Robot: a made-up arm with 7 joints.
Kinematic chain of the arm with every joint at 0, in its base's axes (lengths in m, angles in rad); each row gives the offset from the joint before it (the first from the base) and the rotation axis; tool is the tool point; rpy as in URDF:
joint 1: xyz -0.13 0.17 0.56 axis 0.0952 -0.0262 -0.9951
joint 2: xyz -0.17 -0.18 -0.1 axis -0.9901 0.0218 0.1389
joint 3: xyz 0 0.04 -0.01 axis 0.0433 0.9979 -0.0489
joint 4: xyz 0 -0.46 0.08 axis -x
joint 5: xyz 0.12 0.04 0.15 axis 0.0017 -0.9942 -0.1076
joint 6: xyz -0.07 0 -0.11 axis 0.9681 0.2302 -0.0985
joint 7: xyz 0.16 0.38 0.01 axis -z
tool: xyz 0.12 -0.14 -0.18 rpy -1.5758 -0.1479 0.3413
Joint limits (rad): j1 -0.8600..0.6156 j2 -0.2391..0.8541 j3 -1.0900..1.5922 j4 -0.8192..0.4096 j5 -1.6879..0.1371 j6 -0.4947..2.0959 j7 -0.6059..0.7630
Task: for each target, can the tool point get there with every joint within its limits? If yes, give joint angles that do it. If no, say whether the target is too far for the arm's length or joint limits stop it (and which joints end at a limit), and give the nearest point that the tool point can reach.
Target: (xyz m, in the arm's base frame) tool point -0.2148 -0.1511 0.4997
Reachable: yes | joints 0.1542 0.0250 -0.8504 -0.1884 -0.4945 -0.1781 0.2789
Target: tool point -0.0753 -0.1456 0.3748
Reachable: yes | joints -0.1834 0.4404 0.2537 0.2547 -0.8600 0.9050 -0.1705
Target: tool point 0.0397 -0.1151 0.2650
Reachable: yes | joints 0.1222 -0.0506 0.9576 -0.6717 -0.0364 0.1091 -0.3958
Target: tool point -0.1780 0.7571 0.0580
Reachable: no: joint limits stop it (at a limit: joint 1, joint 2, joint 3, joint 4, joint 5, joint 7) | nearest point -0.3593 0.2362 0.0341 | short by 0.552 m
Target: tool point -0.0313 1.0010 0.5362
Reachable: no: joint limits stop it (at a limit: joint 1, joint 2, joint 5, joint 7) | nearest point 0.0534 0.4028 0.6974 | short by 0.625 m
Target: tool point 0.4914 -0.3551 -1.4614
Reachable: no: too far | nearest point 0.3423 -0.2962 -0.1280 | short by 1.343 m
